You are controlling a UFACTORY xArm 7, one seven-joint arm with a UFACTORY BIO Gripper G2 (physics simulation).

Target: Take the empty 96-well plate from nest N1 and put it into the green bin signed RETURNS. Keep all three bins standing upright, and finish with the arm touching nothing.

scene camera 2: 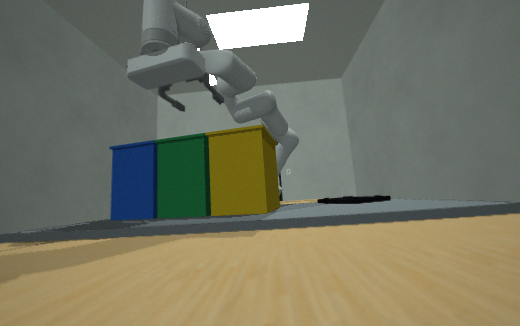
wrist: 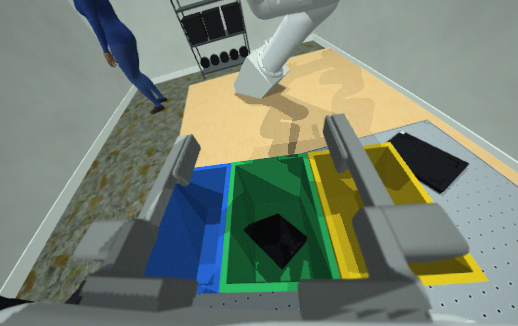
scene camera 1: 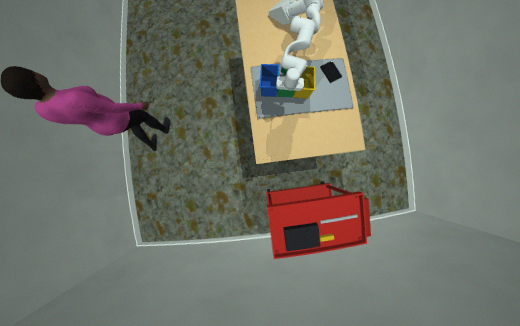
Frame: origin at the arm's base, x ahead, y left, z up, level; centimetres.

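Seen in the pictures: hand at its tool point: (scene camera 2: 198, 102) (wrist: 256, 151); arm's base at its link origin: (wrist: 270, 63) (scene camera 1: 291, 9).
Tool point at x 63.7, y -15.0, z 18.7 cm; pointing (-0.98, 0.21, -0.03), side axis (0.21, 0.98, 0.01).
Note:
Offsets run from my tool point to a thing's top centre. Level surfaces: height alone.
The black 96-well plate (wrist: 276, 241) lies inside the green bin {dx +0.0, dy -0.1, dz -12.0 cm} (wrist: 270, 172) (scene camera 2: 182, 177) (scene camera 1: 286, 93), turned at an angle, low in the bin. My gripper (wrist: 262, 157) (scene camera 2: 202, 105) is open and empty, above the bins and apart from them. The blue bin {dx -2.2, dy -12.9, dz -12.0 cm} (wrist: 187, 240) (scene camera 2: 134, 182) (scene camera 1: 269, 86) and the yellow bin {dx +2.4, dy +12.9, dz -12.0 cm} (wrist: 345, 250) (scene camera 2: 237, 172) (scene camera 1: 306, 91) stand upright on either side of the green bin. No sign text is readable on the bins. In scene camera 1 the arm hides much of the green bin.
A black flat object {dx -9.3, dy +40.8, dz -28.5 cm} (scene camera 1: 331, 72) (scene camera 2: 354, 199) (wrist: 430, 162) lies on the grey perforated board {dz -30.0 cm} (scene camera 1: 332, 97) (scene camera 2: 400, 207) (wrist: 492, 225), beyond the yellow bin. A red cart (scene camera 1: 305, 212) stands past the table end. A person in pink (scene camera 1: 85, 107) and a person in blue (wrist: 117, 42) stand off the table.

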